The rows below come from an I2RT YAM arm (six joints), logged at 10 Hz.
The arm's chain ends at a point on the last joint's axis. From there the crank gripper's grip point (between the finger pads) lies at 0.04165 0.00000 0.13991 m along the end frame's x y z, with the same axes.
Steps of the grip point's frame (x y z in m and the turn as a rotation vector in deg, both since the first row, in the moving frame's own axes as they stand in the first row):
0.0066 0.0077 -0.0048 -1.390 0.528 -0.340
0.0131 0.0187 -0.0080 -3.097 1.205 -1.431
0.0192 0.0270 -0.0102 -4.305 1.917 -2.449
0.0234 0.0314 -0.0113 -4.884 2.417 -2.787
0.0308 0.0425 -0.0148 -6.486 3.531 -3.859
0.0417 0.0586 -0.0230 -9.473 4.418 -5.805
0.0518 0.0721 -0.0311 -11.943 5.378 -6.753
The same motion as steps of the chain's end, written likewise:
0.0053 0.0046 -0.0044 -1.390 0.528 -0.340
0.0101 0.0122 -0.0069 -3.097 1.205 -1.431
0.0144 0.0184 -0.0084 -4.305 1.917 -2.449
0.0173 0.0217 -0.0090 -4.884 2.417 -2.787
0.0218 0.0299 -0.0112 -6.486 3.531 -3.859
0.0302 0.0406 -0.0178 -9.473 4.418 -5.805
0.0376 0.0493 -0.0241 -11.943 5.378 -6.753

